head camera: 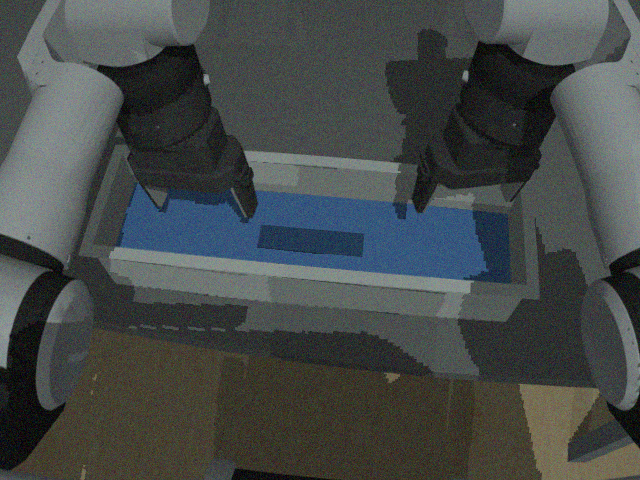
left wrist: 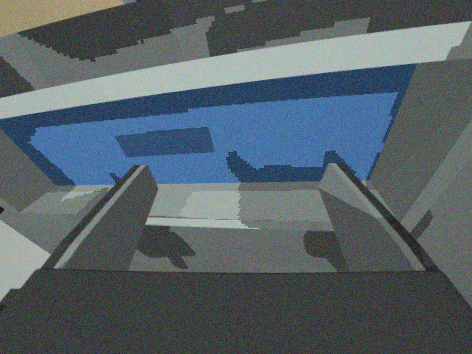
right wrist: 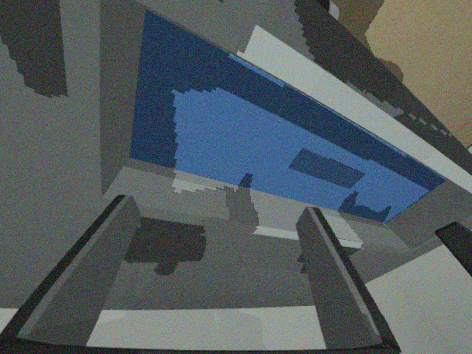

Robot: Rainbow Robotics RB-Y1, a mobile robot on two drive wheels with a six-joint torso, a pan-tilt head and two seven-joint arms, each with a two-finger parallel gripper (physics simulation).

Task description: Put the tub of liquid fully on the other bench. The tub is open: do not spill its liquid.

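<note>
The open tub (head camera: 289,269) (left wrist: 240,62) (right wrist: 350,90) is a long pale grey box. It stands on the grey bench (head camera: 320,93) (left wrist: 240,250) (right wrist: 225,285), slightly skewed in the head view. Blue liquid (head camera: 413,242) (left wrist: 300,130) (right wrist: 240,130) lies inside it, with a darker rectangle near its middle. My left gripper (head camera: 205,212) (left wrist: 237,176) is open and empty, over the tub's left part near the far wall. My right gripper (head camera: 465,204) (right wrist: 221,211) is open and empty, over its right part near the same wall. Whether the fingertips touch the tub cannot be told. The other bench cannot be made out.
The bench's near edge runs below the tub in the head view, with brown wooden floor (head camera: 336,413) (left wrist: 50,15) (right wrist: 425,60) beyond it. A grey bar (head camera: 599,441) shows at the lower right. Dark arm shadows fall across the bench and tub.
</note>
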